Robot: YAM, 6 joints.
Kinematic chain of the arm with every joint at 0, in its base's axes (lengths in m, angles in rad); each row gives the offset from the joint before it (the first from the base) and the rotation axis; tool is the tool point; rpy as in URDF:
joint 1: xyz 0 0 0.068 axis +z
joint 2: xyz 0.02 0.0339 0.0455 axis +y
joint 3: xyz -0.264 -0.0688 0 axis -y
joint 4: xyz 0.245 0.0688 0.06 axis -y
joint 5: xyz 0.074 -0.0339 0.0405 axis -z
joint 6: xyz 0.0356 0 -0.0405 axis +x
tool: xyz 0 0 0 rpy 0 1.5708 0
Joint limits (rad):
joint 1: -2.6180..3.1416
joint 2: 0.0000..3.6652
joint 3: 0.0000..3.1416
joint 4: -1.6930..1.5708
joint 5: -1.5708..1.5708
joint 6: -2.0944..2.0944
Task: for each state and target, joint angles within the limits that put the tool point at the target. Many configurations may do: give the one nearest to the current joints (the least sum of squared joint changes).
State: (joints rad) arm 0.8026 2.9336 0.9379 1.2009 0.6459 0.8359
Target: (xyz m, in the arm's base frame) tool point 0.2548 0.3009 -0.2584
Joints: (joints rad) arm 0.9131 3.3626 1.6837 1.0228 0.5211 0.8359
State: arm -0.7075 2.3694 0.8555 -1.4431 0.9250 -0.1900
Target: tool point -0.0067 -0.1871 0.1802
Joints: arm -1.4461 1.6942 0.8576 -1.6930 0.9976 -0.1900
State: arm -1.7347 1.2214 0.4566 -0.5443 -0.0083 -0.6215
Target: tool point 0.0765 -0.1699 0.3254
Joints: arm -1.1706 0.8427 0.8575 -0.4772 -0.1202 -0.6215
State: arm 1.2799 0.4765 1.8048 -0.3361 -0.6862 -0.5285
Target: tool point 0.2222 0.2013 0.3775
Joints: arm 0.6703 1.3342 1.2975 -0.3977 -0.5865 -0.5285
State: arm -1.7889 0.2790 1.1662 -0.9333 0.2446 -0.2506
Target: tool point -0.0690 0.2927 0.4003
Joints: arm -1.3790 0.0000 1.8947 -1.1404 0.3422 -0.2506
